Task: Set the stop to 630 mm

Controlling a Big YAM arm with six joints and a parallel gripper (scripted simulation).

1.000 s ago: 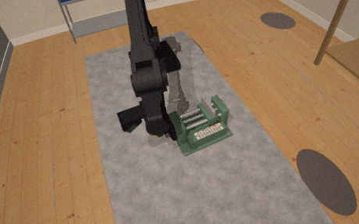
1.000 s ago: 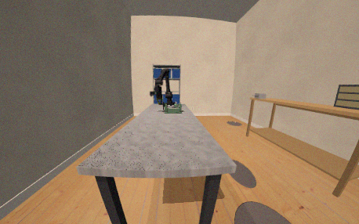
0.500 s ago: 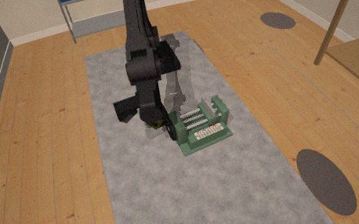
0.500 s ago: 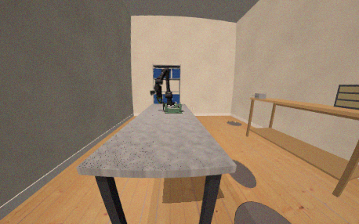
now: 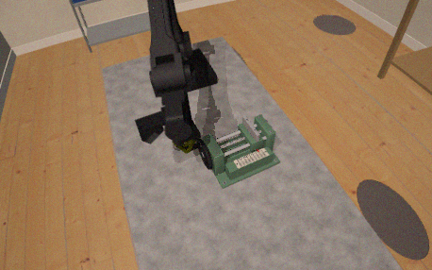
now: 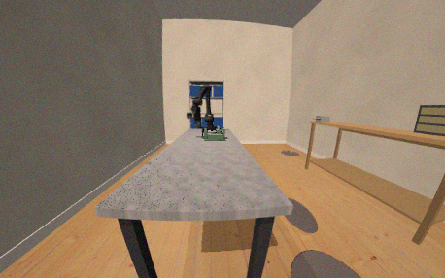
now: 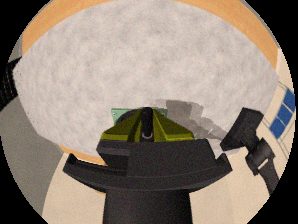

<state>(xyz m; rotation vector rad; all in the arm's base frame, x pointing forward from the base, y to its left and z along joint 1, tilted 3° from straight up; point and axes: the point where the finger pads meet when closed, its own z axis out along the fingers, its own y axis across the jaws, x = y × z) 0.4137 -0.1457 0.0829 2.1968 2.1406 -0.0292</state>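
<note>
Right now my hand is 30 mm to the right of the black handwheel and 10 mm above it. From my hand the other things lie so: grey stop block (30 mm ahead, 200 mm to the left, 20 mm below).
</note>
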